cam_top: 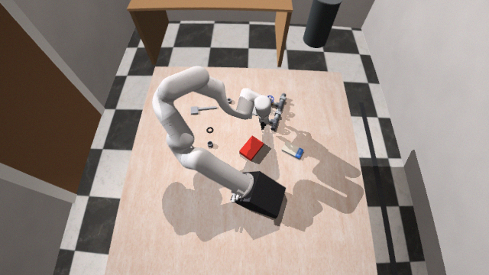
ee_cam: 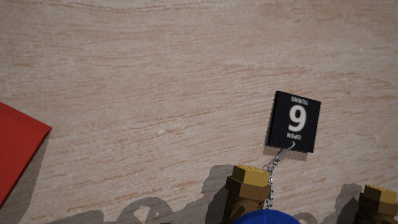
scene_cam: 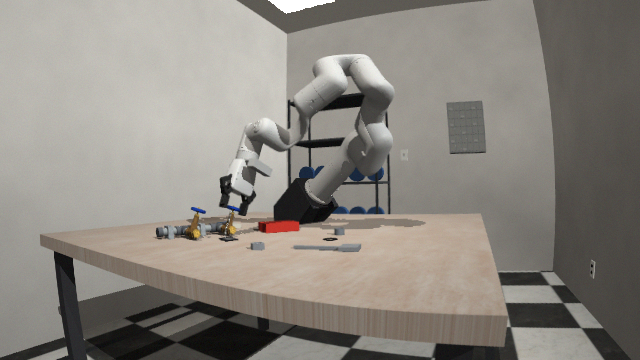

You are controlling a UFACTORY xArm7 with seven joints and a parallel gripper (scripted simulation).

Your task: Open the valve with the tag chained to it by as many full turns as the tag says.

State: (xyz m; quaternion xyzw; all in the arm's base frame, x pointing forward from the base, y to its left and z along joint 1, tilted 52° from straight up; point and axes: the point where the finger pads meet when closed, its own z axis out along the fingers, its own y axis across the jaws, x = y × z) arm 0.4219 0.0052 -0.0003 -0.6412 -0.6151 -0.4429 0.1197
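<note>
Right now the black tag is 70 mm ahead of my hand, 60 mm to the left of it and 80 mm below it. Also, from my hand: red block: 170 mm behind, 20 mm to the left, 70 mm below; white box: 120 mm behind, 200 mm to the right, 80 mm below; grey flat tool: 390 mm to the left, 80 mm below.
</note>
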